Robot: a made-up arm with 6 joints.
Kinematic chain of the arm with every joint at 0, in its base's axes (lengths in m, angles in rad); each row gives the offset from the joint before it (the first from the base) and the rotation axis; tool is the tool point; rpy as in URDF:
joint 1: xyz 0 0.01 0.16 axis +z
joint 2: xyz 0 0.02 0.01 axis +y
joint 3: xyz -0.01 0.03 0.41 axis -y
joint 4: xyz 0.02 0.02 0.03 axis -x
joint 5: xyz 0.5 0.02 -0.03 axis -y
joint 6: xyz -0.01 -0.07 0 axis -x
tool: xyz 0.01 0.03 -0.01 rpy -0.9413 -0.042 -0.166
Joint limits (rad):
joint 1: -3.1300..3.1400
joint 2: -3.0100..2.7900
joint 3: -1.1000..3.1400
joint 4: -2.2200..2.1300
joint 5: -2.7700..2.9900
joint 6: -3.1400..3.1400
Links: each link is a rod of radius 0.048 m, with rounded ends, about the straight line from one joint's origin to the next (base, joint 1, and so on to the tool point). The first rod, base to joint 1, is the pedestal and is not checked.
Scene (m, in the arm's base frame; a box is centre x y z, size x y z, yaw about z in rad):
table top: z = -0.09
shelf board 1: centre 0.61 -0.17 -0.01 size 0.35 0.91 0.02 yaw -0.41
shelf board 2: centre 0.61 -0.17 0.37 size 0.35 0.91 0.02 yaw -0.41
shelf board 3: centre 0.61 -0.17 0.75 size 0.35 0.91 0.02 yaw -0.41
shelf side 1: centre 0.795 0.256 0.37 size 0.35 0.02 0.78 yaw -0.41
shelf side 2: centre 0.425 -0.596 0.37 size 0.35 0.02 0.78 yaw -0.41
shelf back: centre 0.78 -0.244 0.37 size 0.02 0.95 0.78 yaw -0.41
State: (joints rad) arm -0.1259 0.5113 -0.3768 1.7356 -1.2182 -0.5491
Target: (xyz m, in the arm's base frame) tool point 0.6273 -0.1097 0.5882
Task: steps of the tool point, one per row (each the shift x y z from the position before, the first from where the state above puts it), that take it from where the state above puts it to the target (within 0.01 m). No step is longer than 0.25 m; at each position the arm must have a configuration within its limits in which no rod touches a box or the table.
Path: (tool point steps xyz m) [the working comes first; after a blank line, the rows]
Joints at the target: -0.2623 0.2875 0.2268 1.7618 -1.2245 -0.5902
Straight joint move there: touches shelf board 2.

1: -0.1135 0.0657 0.0086
2: -0.1265 0.0386 -0.0086
3: 0.0772 -0.0404 0.1990
4: -0.0441 -0.0420 0.2317
5: 0.0890 -0.0307 0.0212
6: 0.0909 -0.0390 0.0001
7: 0.0874 -0.0465 -0.0213

